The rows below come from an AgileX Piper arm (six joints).
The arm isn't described. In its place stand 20 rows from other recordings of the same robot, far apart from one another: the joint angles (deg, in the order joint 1, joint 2, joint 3, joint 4, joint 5, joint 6), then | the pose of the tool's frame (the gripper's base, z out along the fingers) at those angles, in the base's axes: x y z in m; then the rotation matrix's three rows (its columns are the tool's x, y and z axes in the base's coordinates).
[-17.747, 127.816, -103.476, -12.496, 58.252, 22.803] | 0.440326, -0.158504, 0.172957; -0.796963, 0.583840, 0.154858; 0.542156, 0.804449, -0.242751; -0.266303, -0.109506, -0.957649
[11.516, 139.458, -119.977, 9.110, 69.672, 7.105] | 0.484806, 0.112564, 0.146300; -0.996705, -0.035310, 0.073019; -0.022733, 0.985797, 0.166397; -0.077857, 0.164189, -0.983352
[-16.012, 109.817, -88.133, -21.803, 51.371, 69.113] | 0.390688, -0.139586, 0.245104; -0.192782, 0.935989, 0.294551; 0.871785, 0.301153, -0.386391; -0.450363, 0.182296, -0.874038
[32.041, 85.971, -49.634, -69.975, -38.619, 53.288] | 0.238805, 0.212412, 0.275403; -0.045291, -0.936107, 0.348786; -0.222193, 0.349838, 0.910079; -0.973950, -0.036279, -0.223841
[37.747, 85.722, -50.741, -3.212, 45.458, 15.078] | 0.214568, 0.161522, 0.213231; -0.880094, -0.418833, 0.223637; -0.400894, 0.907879, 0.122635; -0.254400, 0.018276, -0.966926
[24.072, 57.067, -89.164, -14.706, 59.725, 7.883] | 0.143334, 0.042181, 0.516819; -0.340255, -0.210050, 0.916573; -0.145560, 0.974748, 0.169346; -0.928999, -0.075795, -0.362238
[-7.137, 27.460, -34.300, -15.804, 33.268, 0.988] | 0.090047, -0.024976, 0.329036; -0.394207, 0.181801, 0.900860; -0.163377, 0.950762, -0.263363; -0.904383, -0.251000, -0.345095
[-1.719, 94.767, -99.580, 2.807, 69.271, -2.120] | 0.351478, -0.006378, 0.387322; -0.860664, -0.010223, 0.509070; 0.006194, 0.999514, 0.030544; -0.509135, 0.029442, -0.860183
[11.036, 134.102, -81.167, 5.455, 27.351, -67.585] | 0.423073, 0.086562, 0.039592; -0.254916, -0.936089, 0.242393; -0.954512, 0.283697, 0.091774; -0.154675, -0.207972, -0.965828
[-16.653, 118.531, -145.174, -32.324, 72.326, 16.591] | 0.401281, -0.168422, 0.455029; -0.519941, 0.688000, 0.506279; 0.244989, 0.687899, -0.683210; -0.818317, -0.231196, -0.526219
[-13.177, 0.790, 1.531, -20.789, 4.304, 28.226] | 0.056456, -0.015707, 0.197029; 0.010355, 0.254630, 0.966983; 0.131418, 0.958300, -0.253751; -0.991273, 0.129706, -0.023540
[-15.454, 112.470, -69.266, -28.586, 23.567, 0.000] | 0.380928, -0.123373, 0.154691; -0.899491, -0.051262, 0.433921; -0.206347, 0.925211, -0.318443; -0.385145, -0.375975, -0.842797
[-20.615, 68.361, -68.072, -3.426, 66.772, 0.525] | 0.206471, -0.083008, 0.361981; -0.831960, 0.363686, 0.419017; 0.297554, 0.929881, -0.216296; -0.468299, -0.055269, -0.881840
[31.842, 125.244, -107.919, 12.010, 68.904, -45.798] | 0.380118, 0.256865, 0.211170; -0.269021, -0.962643, 0.030767; -0.931021, 0.268098, 0.247636; -0.246634, 0.037975, -0.968365
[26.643, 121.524, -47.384, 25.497, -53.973, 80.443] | 0.346278, 0.138285, 0.090676; -0.094325, 0.287932, 0.952994; 0.995525, 0.032787, 0.088629; -0.005727, 0.957089, -0.289736
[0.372, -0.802, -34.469, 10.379, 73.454, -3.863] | -0.030660, 0.015517, 0.287787; -0.541174, -0.159653, 0.825616; -0.018593, 0.983843, 0.178063; -0.840705, 0.081012, -0.535399
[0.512, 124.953, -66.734, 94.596, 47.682, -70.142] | 0.401558, 0.070662, 0.098815; -0.889294, -0.109919, 0.443929; 0.295389, 0.602999, 0.741039; -0.349143, 0.790133, -0.503774
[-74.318, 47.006, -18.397, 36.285, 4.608, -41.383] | 0.046057, -0.148043, 0.233863; -0.209491, 0.935163, 0.285630; 0.412130, 0.349343, -0.841492; -0.886714, -0.058568, -0.458593
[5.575, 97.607, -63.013, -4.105, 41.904, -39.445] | 0.332344, 0.028069, 0.206911; -0.640229, -0.697779, 0.321264; -0.740551, 0.671794, -0.016679; -0.204185, -0.248591, -0.946843
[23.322, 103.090, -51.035, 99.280, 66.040, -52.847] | 0.264559, 0.203430, 0.202816; -0.994167, -0.107782, -0.003934; -0.025057, 0.195332, 0.980417; -0.104902, 0.974797, -0.196894
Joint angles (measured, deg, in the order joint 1, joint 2, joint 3, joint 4, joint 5, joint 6), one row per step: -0.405 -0.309 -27.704 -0.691 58.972 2.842; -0.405 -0.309 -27.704 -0.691 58.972 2.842; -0.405 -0.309 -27.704 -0.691 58.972 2.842; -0.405 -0.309 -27.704 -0.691 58.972 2.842; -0.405 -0.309 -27.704 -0.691 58.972 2.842; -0.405 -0.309 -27.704 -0.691 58.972 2.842; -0.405 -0.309 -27.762 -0.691 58.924 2.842; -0.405 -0.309 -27.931 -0.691 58.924 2.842; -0.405 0.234 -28.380 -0.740 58.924 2.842; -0.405 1.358 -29.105 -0.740 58.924 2.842; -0.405 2.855 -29.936 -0.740 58.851 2.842; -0.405 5.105 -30.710 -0.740 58.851 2.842; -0.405 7.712 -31.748 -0.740 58.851 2.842; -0.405 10.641 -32.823 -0.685 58.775 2.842; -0.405 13.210 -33.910 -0.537 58.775 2.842; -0.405 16.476 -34.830 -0.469 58.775 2.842; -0.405 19.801 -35.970 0.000 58.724 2.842; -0.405 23.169 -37.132 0.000 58.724 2.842
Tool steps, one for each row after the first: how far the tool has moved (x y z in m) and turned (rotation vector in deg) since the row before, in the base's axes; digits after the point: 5 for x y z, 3 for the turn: 0.00000 0.00000 0.00000 0.000 0.000 0.000; 0.00000 0.00000 0.00000 0.000 0.000 0.000; 0.00000 0.00000 0.00000 0.000 0.000 0.000; 0.00000 0.00000 0.00000 0.000 0.000 0.000; 0.00000 0.00000 0.00000 0.000 0.000 0.000; -0.00008 0.00000 0.00035 -0.001 -0.106 0.000; -0.00034 0.00000 0.00083 -0.001 -0.169 0.000; 0.00055 -0.00007 0.00222 -0.040 0.094 -0.027; 0.00163 -0.00001 0.00358 0.003 0.399 0.000; 0.00264 -0.00002 0.00417 0.004 0.593 0.001; 0.00504 -0.00004 0.00366 0.010 1.476 0.000; 0.00591 -0.00004 0.00474 0.011 1.569 0.000; 0.00726 0.00002 0.00469 0.061 1.778 0.027; 0.00645 0.00016 0.00449 0.143 1.481 0.066; 0.00923 0.00003 0.00295 0.078 2.346 0.028; 0.00962 0.00057 0.00362 0.449 2.131 0.178; 0.01011 -0.00007 0.00310 0.016 2.206 0.000
